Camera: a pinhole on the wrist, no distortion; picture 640 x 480 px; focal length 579.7 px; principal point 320.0 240.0 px. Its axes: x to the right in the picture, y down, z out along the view. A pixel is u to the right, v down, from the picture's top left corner.
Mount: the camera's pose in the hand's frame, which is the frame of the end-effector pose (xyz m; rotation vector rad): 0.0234 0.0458 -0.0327 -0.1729 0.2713 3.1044
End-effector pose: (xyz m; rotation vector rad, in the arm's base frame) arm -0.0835 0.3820 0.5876 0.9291 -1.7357 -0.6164
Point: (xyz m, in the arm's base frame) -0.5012 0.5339 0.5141
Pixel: 401.7 208.2
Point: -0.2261 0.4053 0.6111
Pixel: 274.9 240.7
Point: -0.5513 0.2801 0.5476
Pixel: 103.7 335.9
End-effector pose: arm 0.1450 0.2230 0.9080 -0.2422 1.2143 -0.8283
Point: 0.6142 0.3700 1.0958
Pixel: 493.5 175.3
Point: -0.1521 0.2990 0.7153
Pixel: behind the camera
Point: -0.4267 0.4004 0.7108
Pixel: behind the camera
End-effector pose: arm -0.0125 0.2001 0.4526 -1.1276 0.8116 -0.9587
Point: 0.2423 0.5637 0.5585
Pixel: 613.9 406.7
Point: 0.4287 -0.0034 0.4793
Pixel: outside the picture
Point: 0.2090 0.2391 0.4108
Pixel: 189.5 227.2
